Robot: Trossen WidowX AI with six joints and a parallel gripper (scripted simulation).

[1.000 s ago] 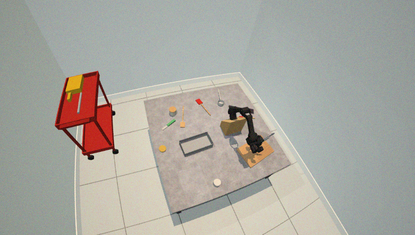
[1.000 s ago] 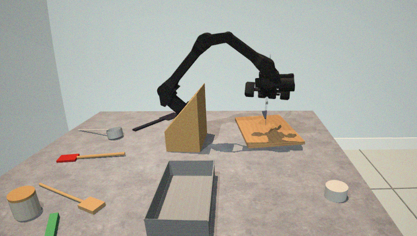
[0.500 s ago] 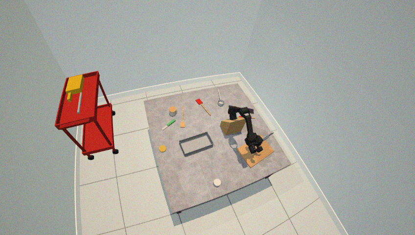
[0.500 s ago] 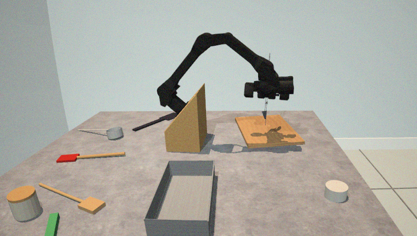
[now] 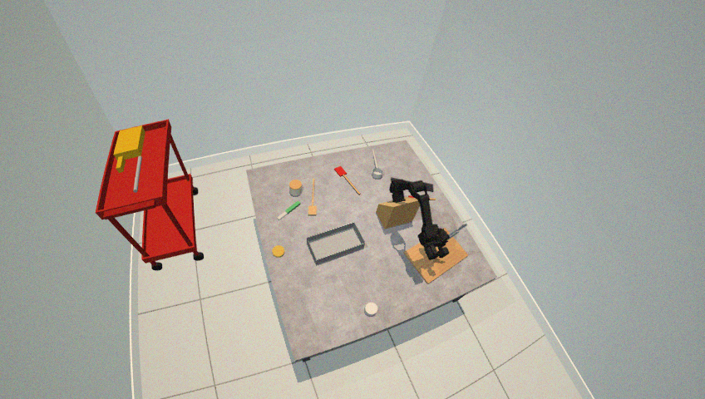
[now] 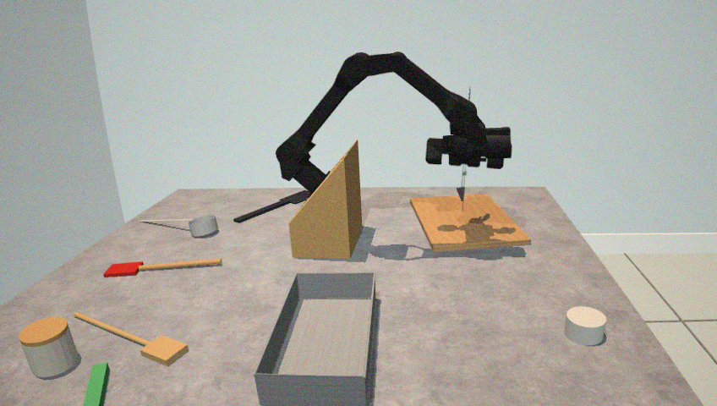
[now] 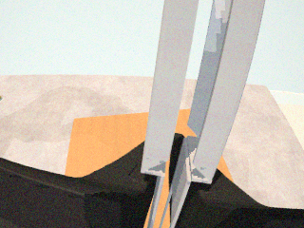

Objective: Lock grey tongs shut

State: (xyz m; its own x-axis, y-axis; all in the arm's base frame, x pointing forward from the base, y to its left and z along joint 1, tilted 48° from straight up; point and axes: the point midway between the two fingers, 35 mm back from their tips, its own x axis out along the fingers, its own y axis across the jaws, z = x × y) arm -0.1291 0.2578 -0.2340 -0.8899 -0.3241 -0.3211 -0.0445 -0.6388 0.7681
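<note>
The yellow lock piece lies 50 mm ahead of my gripper tip and 20 mm below it. Round my gripper tip: grey roasting tin 590 mm ahead, 220 mm to the right, 150 mm below; then white cylinder 510 mm ahead, 210 mm to the left, 160 mm below; then wooden board 170 mm below.
</note>
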